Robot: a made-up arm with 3 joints. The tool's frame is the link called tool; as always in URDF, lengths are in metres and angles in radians. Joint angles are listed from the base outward. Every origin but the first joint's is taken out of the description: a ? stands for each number. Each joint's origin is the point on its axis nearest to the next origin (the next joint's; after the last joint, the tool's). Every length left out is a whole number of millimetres.
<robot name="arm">
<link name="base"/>
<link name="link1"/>
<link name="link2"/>
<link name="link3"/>
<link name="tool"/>
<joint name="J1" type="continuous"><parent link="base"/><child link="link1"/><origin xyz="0 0 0.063"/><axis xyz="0 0 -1"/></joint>
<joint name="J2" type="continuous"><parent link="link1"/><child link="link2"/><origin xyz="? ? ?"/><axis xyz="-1 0 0"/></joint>
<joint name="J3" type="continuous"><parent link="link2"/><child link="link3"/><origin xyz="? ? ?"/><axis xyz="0 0 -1"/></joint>
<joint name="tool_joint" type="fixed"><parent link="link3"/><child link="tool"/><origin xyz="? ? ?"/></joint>
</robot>
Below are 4 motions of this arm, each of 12 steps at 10 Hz.
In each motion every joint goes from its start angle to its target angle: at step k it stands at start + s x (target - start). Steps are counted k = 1, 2, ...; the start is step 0. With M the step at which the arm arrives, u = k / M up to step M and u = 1 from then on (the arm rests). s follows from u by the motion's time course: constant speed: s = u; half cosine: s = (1 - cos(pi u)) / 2; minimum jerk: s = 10 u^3 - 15 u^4 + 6 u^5.
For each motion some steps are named. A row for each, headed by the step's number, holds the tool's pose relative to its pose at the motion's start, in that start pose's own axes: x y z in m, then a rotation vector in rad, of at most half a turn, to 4 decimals.
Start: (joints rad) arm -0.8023 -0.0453 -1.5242
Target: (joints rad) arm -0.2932 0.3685 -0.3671
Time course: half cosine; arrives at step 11
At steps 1, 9, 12:
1: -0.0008 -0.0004 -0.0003 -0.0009 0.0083 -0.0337
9: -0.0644 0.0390 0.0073 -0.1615 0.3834 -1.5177
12: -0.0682 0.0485 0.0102 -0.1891 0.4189 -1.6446

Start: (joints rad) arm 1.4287 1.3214 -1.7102
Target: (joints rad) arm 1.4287 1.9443 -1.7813
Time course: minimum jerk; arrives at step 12
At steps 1, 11, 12:
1: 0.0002 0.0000 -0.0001 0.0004 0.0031 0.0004
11: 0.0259 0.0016 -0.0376 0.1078 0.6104 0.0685
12: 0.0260 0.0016 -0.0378 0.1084 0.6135 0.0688

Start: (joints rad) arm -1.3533 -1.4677 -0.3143
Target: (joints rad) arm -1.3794 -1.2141 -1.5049
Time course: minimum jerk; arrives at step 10
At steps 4, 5, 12:
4: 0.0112 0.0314 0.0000 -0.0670 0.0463 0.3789
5: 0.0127 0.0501 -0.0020 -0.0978 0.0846 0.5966
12: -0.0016 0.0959 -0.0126 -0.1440 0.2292 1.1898

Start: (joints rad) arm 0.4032 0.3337 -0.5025
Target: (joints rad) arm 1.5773 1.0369 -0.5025
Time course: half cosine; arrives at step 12
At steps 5, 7, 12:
5: -0.0597 0.0291 -0.0019 -0.1307 0.2946 -0.3902
7: -0.0898 0.0597 -0.0007 -0.1809 0.5473 -0.6330
12: -0.1150 0.1106 0.0026 -0.1781 0.9617 -0.9261

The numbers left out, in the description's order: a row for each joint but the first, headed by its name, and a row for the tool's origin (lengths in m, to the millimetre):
J2: 0.001 -0.151 0
J3: 0 -0.027 0.056
tool: 0.068 -0.035 0

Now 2 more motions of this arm.
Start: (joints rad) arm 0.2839 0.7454 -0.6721
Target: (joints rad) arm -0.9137 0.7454 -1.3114
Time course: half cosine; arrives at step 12
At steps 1, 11, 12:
1: 0.0030 0.0001 0.0011 -0.0087 -0.0108 0.0259
11: 0.0964 0.0748 0.0714 -0.7093 -0.4693 1.4568
12: 0.0967 0.0766 0.0723 -0.7258 -0.4745 1.4806

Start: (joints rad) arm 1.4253 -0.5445 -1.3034
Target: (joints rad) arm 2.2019 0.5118 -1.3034
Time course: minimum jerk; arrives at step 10
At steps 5, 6, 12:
5: 0.0011 0.0525 -0.0168 -0.2426 0.4742 -0.3775
6: 0.0024 0.0670 -0.0275 -0.2815 0.6525 -0.5324
12: 0.0032 0.0878 -0.0494 -0.2772 0.9616 -0.8122

